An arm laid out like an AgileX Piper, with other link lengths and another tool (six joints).
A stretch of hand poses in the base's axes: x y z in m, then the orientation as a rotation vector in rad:
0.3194 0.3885 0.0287 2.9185 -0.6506 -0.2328
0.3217 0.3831 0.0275 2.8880 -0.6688 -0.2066
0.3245 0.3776 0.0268 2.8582 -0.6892 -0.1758
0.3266 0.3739 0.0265 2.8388 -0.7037 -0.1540
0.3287 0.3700 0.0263 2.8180 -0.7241 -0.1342
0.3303 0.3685 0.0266 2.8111 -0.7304 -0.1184
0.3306 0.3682 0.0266 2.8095 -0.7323 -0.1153
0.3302 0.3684 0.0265 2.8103 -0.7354 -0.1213
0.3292 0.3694 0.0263 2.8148 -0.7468 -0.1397
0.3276 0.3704 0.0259 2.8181 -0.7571 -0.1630
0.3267 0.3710 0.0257 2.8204 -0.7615 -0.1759
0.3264 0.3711 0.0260 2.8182 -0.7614 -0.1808
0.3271 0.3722 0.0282 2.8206 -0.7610 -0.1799
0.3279 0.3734 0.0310 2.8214 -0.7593 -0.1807
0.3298 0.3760 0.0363 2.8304 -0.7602 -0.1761
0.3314 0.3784 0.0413 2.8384 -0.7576 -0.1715
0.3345 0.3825 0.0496 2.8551 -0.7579 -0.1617
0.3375 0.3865 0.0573 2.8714 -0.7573 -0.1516
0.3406 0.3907 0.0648 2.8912 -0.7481 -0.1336
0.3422 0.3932 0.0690 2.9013 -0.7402 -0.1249
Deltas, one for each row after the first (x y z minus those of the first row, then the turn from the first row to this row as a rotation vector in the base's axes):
0.0023 -0.0054 -0.0012 -0.0317 -0.0106 -0.0130
0.0051 -0.0109 -0.0019 -0.0631 -0.0250 -0.0274
0.0072 -0.0146 -0.0022 -0.0835 -0.0358 -0.0377
0.0093 -0.0185 -0.0024 -0.1035 -0.0457 -0.0524
0.0109 -0.0200 -0.0021 -0.1119 -0.0551 -0.0565
0.0112 -0.0203 -0.0021 -0.1136 -0.0569 -0.0578
0.0108 -0.0201 -0.0022 -0.1112 -0.0535 -0.0601
0.0098 -0.0191 -0.0024 -0.1013 -0.0436 -0.0683
0.0082 -0.0181 -0.0028 -0.0917 -0.0302 -0.0761
0.0073 -0.0175 -0.0030 -0.0861 -0.0228 -0.0795
0.0070 -0.0174 -0.0027 -0.0872 -0.0191 -0.0799
0.0077 -0.0163 -0.0005 -0.0852 -0.0202 -0.0793
0.0085 -0.0151 0.0023 -0.0846 -0.0197 -0.0782
0.0104 -0.0125 0.0076 -0.0769 -0.0249 -0.0776
0.0120 -0.0101 0.0126 -0.0707 -0.0296 -0.0749
0.0151 -0.0060 0.0209 -0.0568 -0.0399 -0.0730
0.0181 -0.0020 0.0286 -0.0434 -0.0502 -0.0705
0.0212 0.0022 0.0361 -0.0297 -0.0655 -0.0617
0.0228 0.0047 0.0403 -0.0232 -0.0726 -0.0551

